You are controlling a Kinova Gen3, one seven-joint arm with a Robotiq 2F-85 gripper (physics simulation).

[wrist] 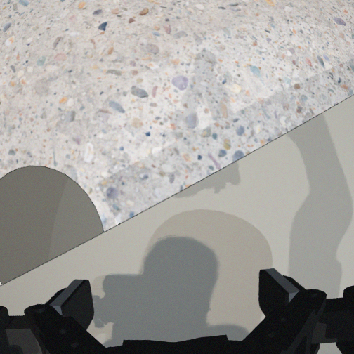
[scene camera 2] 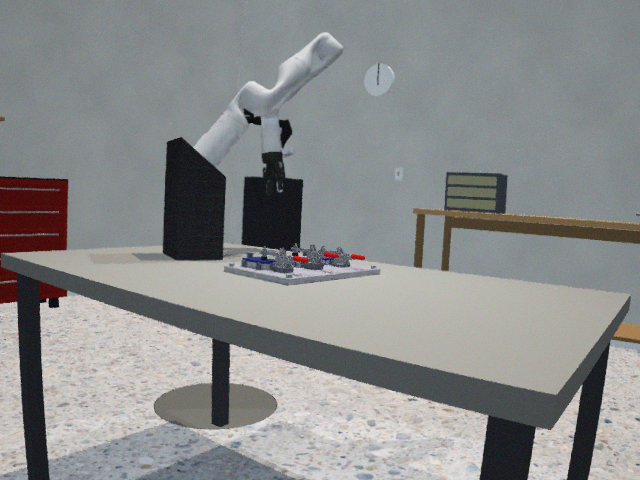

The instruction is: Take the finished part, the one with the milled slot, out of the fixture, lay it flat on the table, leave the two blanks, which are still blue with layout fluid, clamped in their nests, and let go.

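Places are measured from the arm's base along level axes (x ahead, y left, z up), in millimetres.
Pixels of known places: gripper, fingertip midpoint: (scene camera 2: 274,193); arm's base at its link origin: (scene camera 2: 199,164).
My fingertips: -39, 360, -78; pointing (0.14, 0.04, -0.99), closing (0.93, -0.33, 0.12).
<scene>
Ahead of a thing's pixels: the offset from my fingertips to its middle, as dx, dy, dz. Level surfaces: height alone.
The fixture plate {+469, -316, -199} (scene camera 2: 310,276) lies on the table {dz -206} (scene camera 2: 413,320) (wrist: 280,172), with several grey clamps on it, some with red handles. A blue piece {+422, -426, -178} (scene camera 2: 257,259) sits low among the clamps at its left, and a bit of blue shows farther right behind a clamp. The finished part with the slot cannot be made out at this size. My gripper (scene camera 2: 274,190) (wrist: 174,294) is open and empty, pointing down high above the table, behind the fixture in the scene view. The fixture does not show in the wrist view.
A black pedestal (scene camera 2: 193,206) carries the arm at the table's left, and another black block (scene camera 2: 272,211) stands behind the fixture. A red drawer cabinet (scene camera 2: 33,227) is at far left. A wooden bench (scene camera 2: 516,220) with a drawer box (scene camera 2: 471,192) stands at back right.
</scene>
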